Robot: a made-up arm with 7 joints. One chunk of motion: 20 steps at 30 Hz.
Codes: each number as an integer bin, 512 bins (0 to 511) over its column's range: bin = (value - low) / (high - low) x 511, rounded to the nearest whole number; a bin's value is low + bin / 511 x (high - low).
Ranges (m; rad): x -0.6..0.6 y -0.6..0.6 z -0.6..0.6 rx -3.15..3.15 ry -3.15..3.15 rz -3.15..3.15
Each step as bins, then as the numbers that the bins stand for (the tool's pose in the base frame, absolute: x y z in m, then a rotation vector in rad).
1 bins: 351 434 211 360 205 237
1 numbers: 0.2243 0.4192 -0.1045 1.2884 -0.6226 -0.2281
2 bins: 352 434 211 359 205 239
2 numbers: 0.2266 0.4192 -0.1045 1.2760 -0.6226 -0.2034
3 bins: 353 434 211 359 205 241
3 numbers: 0.2290 0.4192 -0.1045 1.2760 -0.6226 -0.1788
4 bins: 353 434 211 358 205 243
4 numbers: 0.2290 0.4192 -0.1045 1.2637 -0.6226 -0.1541
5 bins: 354 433 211 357 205 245
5 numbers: 0.2313 0.4168 -0.1045 1.2514 -0.6226 -0.1295
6 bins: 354 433 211 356 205 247
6 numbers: 0.2313 0.4168 -0.1045 1.2390 -0.6226 -0.1048
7 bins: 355 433 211 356 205 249
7 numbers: 0.2337 0.4168 -0.1045 1.2390 -0.6226 -0.0801
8 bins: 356 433 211 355 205 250
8 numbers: 0.2360 0.4168 -0.1045 1.2267 -0.6226 -0.0678
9 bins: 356 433 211 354 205 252
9 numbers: 0.2360 0.4168 -0.1045 1.2144 -0.6226 -0.0432
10 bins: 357 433 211 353 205 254
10 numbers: 0.2384 0.4168 -0.1045 1.2021 -0.6226 -0.0185
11 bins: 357 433 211 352 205 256
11 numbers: 0.2384 0.4168 -0.1045 1.1897 -0.6226 0.0062
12 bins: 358 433 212 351 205 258
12 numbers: 0.2407 0.4168 -0.1022 1.1774 -0.6226 0.0308
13 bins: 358 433 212 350 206 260
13 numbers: 0.2407 0.4168 -0.1022 1.1651 -0.6103 0.0555
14 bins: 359 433 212 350 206 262
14 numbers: 0.2431 0.4168 -0.1022 1.1651 -0.6103 0.0801
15 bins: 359 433 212 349 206 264
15 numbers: 0.2431 0.4168 -0.1022 1.1527 -0.6103 0.1048
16 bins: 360 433 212 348 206 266
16 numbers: 0.2454 0.4168 -0.1022 1.1404 -0.6103 0.1295
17 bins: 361 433 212 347 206 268
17 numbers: 0.2477 0.4168 -0.1022 1.1281 -0.6103 0.1541
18 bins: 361 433 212 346 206 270
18 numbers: 0.2477 0.4168 -0.1022 1.1158 -0.6103 0.1788
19 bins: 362 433 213 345 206 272
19 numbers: 0.2501 0.4168 -0.0998 1.1034 -0.6103 0.2034
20 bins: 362 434 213 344 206 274
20 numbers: 0.2501 0.4192 -0.0998 1.0911 -0.6103 0.2281
